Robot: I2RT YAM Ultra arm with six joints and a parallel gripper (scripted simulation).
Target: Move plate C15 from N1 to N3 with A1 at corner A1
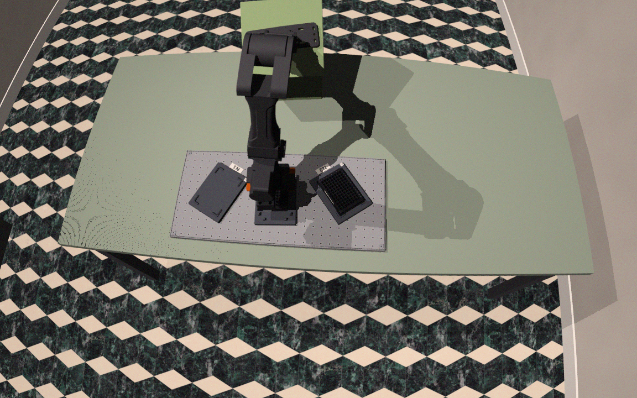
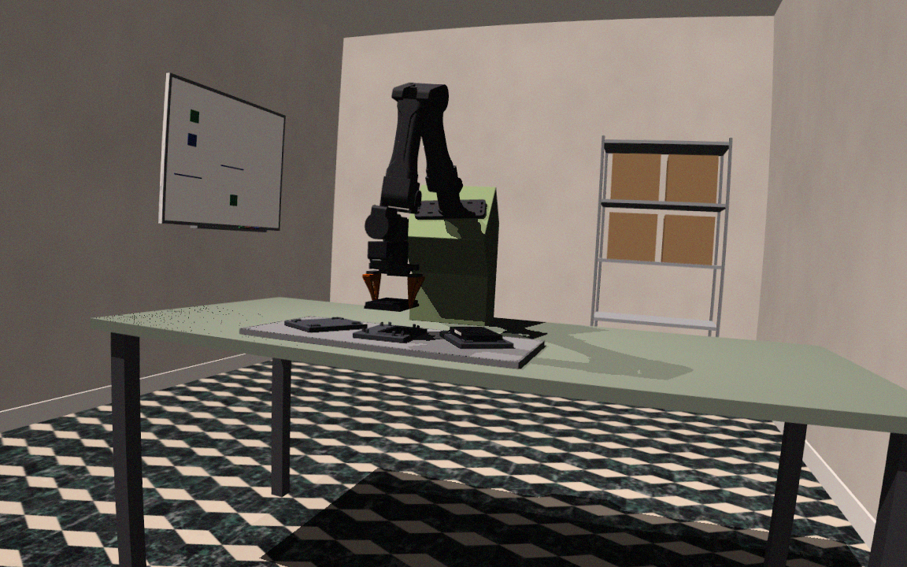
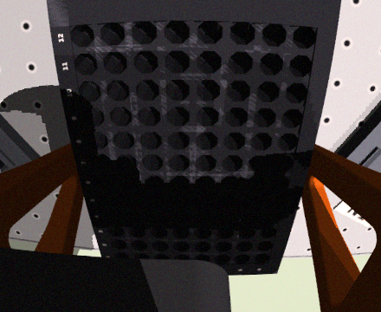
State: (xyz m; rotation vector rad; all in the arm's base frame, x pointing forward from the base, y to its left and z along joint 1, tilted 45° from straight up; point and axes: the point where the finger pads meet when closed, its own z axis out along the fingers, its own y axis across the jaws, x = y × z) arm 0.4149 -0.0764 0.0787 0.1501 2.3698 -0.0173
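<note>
Now: the landing nest N3 7 cm below my hand. The rest, counted from my hand: plate nest N1 (5 cm behind, 17 cm to the right, 7 cm below); N1 label (12 cm behind, 11 cm to the right, 7 cm below).
</note>
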